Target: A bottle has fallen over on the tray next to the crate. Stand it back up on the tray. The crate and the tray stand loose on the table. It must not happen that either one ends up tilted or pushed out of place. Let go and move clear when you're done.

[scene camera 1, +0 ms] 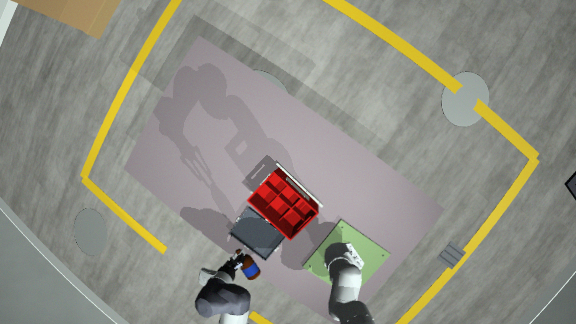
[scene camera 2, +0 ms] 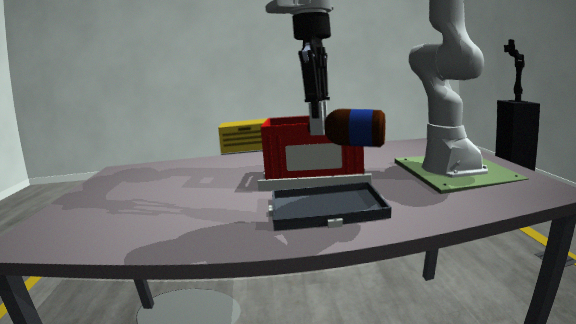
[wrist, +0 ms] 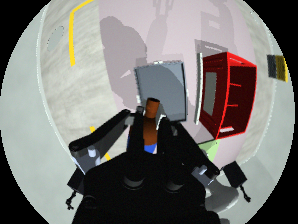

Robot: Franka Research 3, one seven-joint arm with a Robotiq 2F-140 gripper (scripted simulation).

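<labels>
A tray is visible in the wrist view (166,82), in scene camera 1 and in scene camera 2. On the tray, (scene camera 2: 318,204) and (scene camera 1: 257,229) are the same spot.
</labels>
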